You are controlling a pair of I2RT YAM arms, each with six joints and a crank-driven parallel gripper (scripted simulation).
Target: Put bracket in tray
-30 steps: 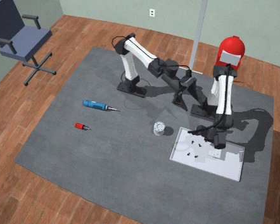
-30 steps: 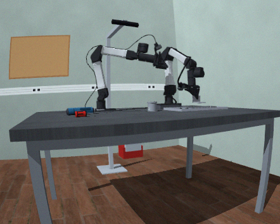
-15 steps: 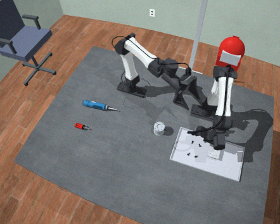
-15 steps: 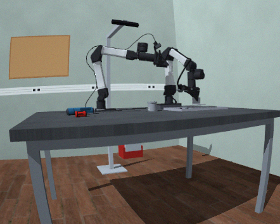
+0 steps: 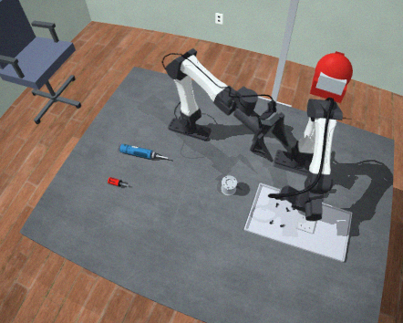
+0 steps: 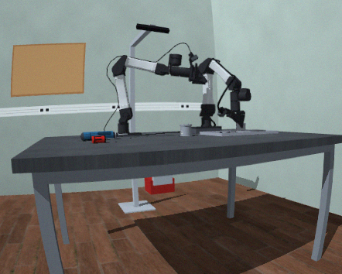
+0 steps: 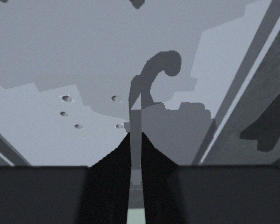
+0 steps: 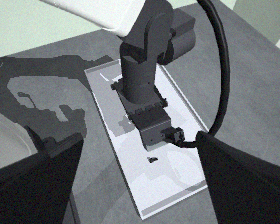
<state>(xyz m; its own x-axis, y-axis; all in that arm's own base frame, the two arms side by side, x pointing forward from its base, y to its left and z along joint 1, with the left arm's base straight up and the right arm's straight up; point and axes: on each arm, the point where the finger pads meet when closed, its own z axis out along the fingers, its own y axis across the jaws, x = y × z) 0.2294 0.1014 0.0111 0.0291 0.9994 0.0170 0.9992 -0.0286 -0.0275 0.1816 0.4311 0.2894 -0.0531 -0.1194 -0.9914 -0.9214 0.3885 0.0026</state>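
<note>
My left gripper is now 30 mm short of the bracket and 20 mm above it. Round my left hand: red screwdriver (810 mm to the right, 170 mm ahead, 20 mm below); then tray (30 mm to the right, 30 mm below, 30 mm ahead); then joint module (360 mm to the right, 10 mm below).
</note>
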